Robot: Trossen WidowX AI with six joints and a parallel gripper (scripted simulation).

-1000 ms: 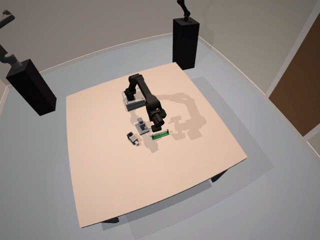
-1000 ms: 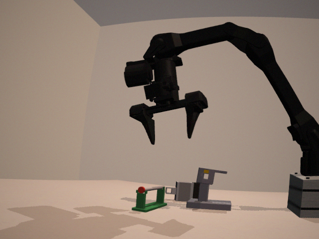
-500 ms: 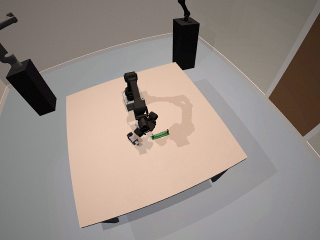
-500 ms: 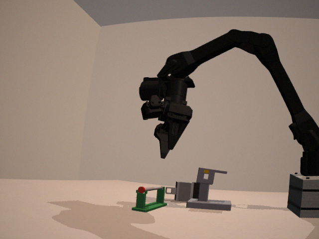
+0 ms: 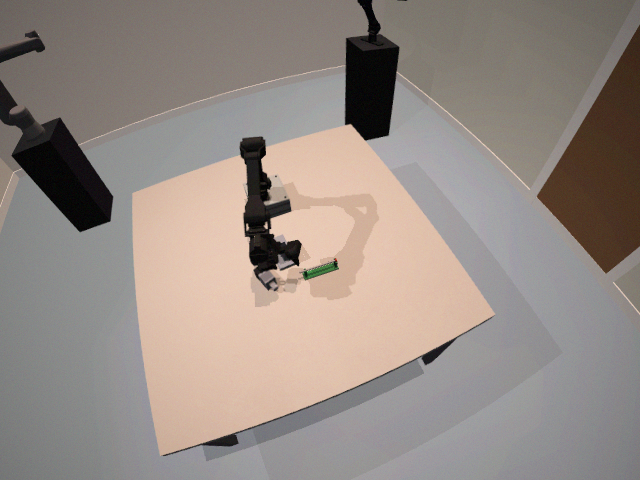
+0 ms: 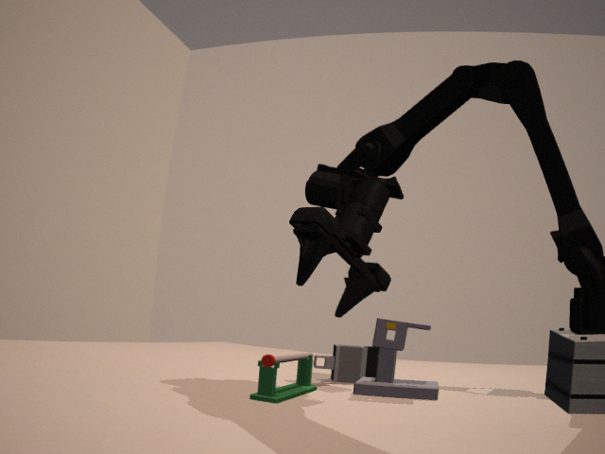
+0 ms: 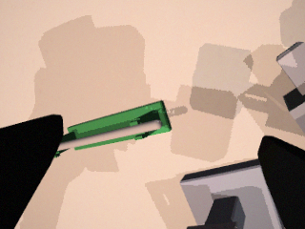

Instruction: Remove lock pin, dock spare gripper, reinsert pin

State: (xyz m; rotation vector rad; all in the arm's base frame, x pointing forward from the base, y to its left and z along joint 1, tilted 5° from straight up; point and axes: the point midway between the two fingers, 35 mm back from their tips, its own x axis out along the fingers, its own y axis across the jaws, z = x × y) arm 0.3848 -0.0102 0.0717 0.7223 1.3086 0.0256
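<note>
Now: gripper tip 9 cm above the spare gripper, 8 cm to the left of it and 3 cm past it. Round my gripper tip: cradle 12 cm to the left, 10 cm below, 1 cm behind; socket 12 cm behind, 7 cm below, 1 cm to the left.
</note>
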